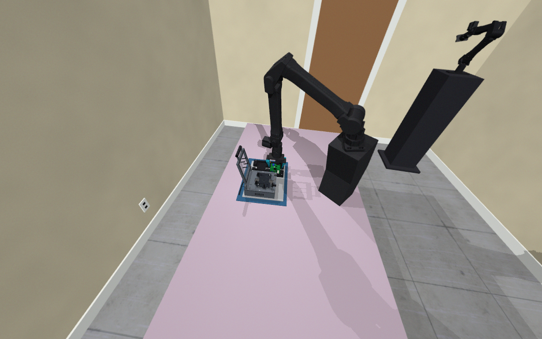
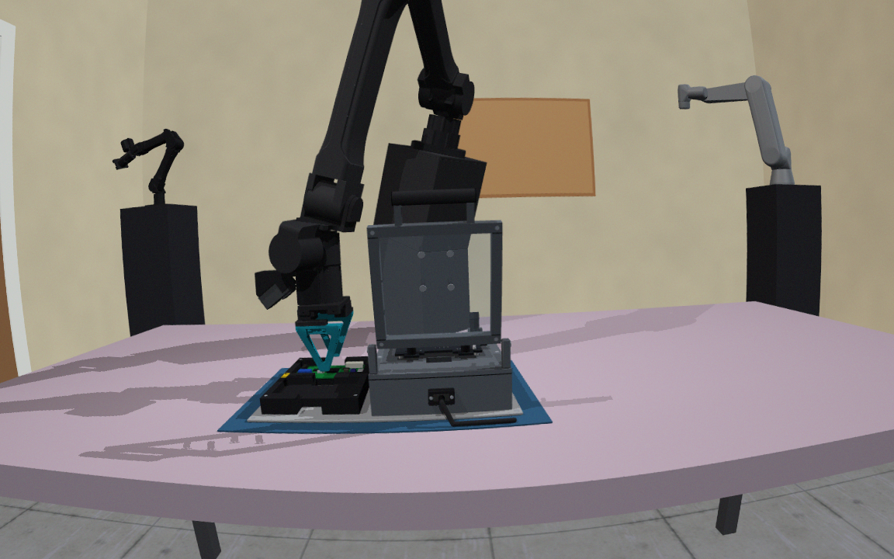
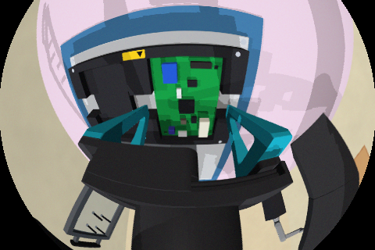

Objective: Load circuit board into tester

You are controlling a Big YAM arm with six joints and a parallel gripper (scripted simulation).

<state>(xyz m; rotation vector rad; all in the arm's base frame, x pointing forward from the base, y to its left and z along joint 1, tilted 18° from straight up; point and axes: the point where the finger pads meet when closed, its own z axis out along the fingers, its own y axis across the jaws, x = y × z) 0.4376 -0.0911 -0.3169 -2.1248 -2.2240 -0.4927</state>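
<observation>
Now: hand 20 mm above the green circuit board. The rest, counted from my hand: pin plate (180 mm to the left, 50 mm ahead, 30 mm above); then lid (180 mm to the left, 170 mm ahead, 140 mm above).
</observation>
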